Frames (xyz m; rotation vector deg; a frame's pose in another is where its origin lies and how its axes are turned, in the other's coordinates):
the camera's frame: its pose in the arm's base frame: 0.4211 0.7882 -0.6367 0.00 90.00 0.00
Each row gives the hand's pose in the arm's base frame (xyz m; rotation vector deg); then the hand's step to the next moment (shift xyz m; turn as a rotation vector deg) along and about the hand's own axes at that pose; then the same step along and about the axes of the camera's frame.
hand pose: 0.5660 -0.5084 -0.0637 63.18 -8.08 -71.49
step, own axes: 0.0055 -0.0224 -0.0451 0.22 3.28 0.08
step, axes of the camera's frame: 0.0419 0.0241 0.0150 -2.32 -0.53 2.27
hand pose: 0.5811 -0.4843 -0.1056 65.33 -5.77 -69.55
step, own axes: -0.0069 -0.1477 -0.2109 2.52 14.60 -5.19
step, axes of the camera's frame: 0.2062 0.1524 0.0246 -6.90 -0.02 14.10
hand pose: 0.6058 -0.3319 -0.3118 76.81 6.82 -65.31
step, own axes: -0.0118 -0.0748 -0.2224 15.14 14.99 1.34
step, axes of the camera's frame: 0.1123 0.1982 0.0576 -0.95 -12.54 17.25
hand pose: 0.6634 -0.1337 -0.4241 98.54 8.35 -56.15
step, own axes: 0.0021 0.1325 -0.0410 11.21 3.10 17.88
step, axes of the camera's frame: -0.0995 -0.0185 0.0949 6.26 -20.38 -0.55
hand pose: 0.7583 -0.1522 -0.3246 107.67 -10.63 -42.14
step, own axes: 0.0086 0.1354 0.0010 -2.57 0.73 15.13
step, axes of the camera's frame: -0.1155 -0.0626 0.0339 2.11 -11.04 -10.48
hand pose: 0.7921 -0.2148 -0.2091 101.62 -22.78 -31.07
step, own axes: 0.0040 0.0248 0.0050 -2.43 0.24 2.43
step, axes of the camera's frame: -0.0223 -0.0127 0.0009 -0.09 -0.74 -3.36
